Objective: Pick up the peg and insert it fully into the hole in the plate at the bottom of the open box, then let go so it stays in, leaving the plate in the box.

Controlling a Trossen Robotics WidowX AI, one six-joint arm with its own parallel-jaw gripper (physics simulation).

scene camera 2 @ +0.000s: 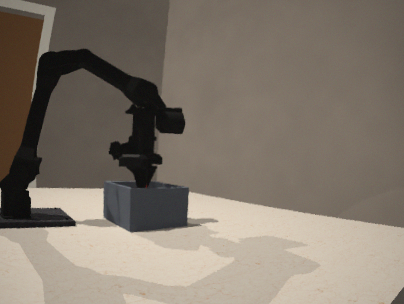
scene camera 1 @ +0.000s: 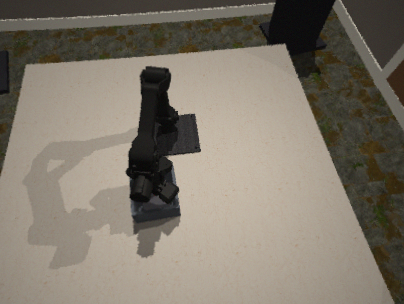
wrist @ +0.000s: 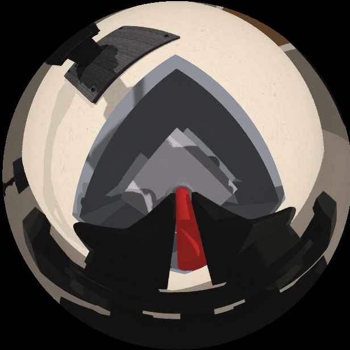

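Seen in the pictures: gripper, fingertip midpoint: (scene camera 1: 155,190); arm's base at its link origin: (scene camera 2: 14,216) (scene camera 1: 168,126).
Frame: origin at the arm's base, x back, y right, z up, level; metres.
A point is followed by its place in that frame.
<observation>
The red peg (scene camera 2: 147,186) (wrist: 191,245) is between the fingers of my gripper (scene camera 2: 144,185) @[x -0.298, y 0.115, z 0.061 m] (wrist: 183,197), which is shut on it. In the wrist view the peg leans slightly, and its far end is at the ringed hole in the grey plate (wrist: 175,162). That end covers most of the hole, so how deep it sits cannot be told. The plate lies at the bottom of the open blue-grey box (scene camera 1: 156,214) @[x -0.379, y 0.133, z 0.052 m] (scene camera 2: 159,210) @[x -0.286, y 0.200, z 0.034 m] (wrist: 175,62). The fingertips are at about the height of the box rim in scene camera 2. The arm hides them in scene camera 1.
The box walls surround the plate and peg. The arm's dark base plate (scene camera 1: 187,135) @[x -0.068, y -0.067, z -0.003 m] (scene camera 2: 55,216) @[x -0.096, y 0.027, z -0.001 m] (wrist: 130,45) is on the pale table (scene camera 1: 260,190) @[x -0.388, y -0.268, z -0.012 m] beside the box. A black stand (scene camera 1: 301,22) is beyond the table's far edge.
</observation>
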